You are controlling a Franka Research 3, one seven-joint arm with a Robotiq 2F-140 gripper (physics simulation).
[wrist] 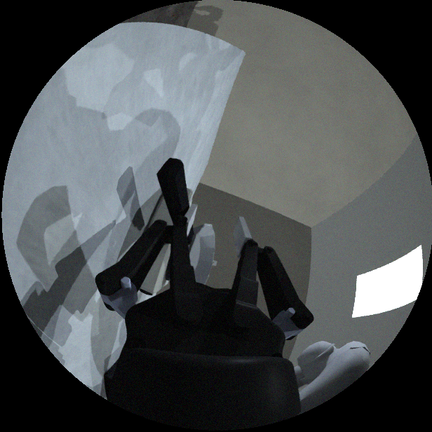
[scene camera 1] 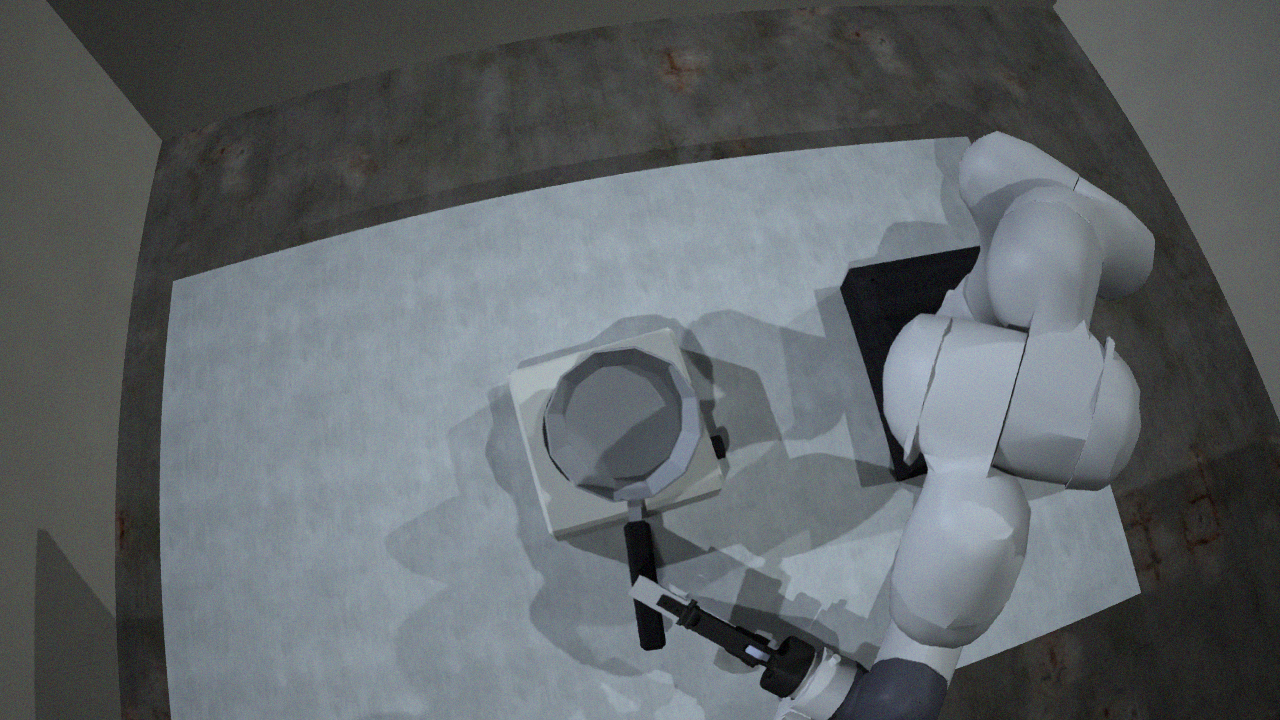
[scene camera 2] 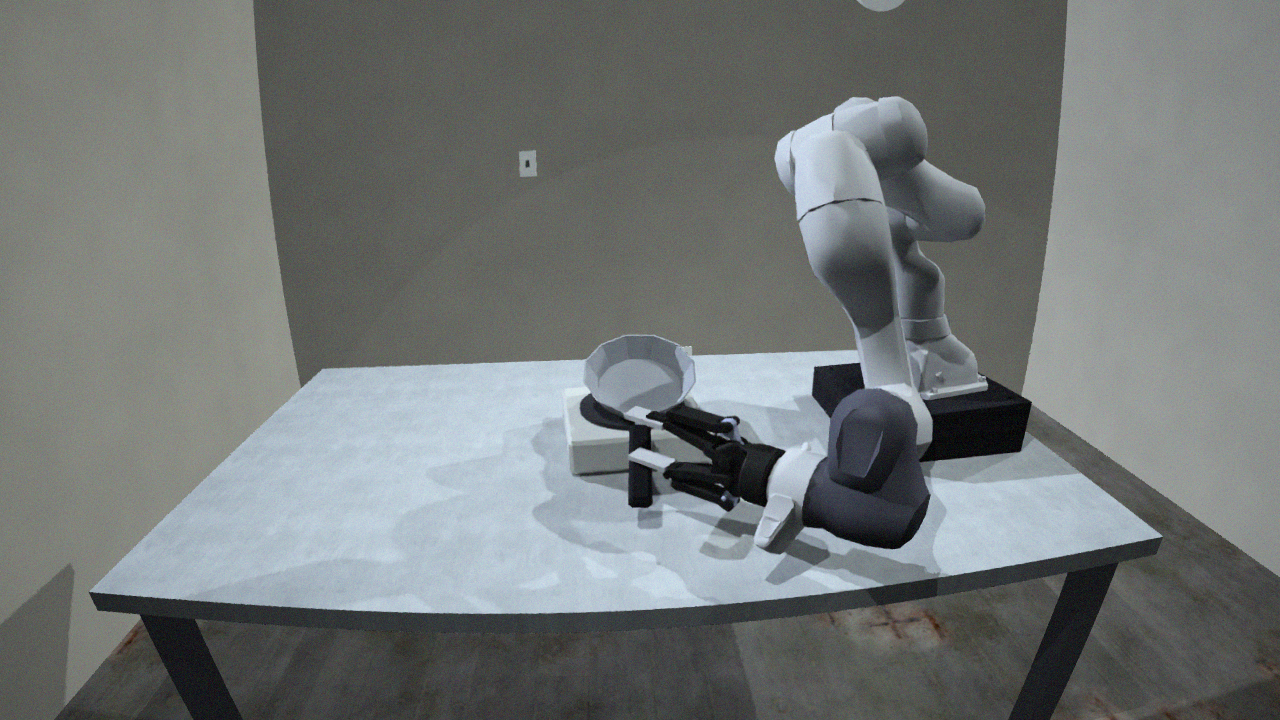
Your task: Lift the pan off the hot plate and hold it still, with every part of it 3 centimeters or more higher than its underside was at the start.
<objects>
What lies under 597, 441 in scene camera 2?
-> A cream hot plate.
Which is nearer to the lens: the grey pan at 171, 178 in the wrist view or the cream hot plate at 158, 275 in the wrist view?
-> The grey pan.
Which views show the grey pan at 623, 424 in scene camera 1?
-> The wrist view, scene camera 1 and scene camera 2: all of them.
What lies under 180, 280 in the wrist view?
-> The gripper.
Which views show the cream hot plate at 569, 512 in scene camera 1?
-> The wrist view, scene camera 1 and scene camera 2: all of them.
</objects>
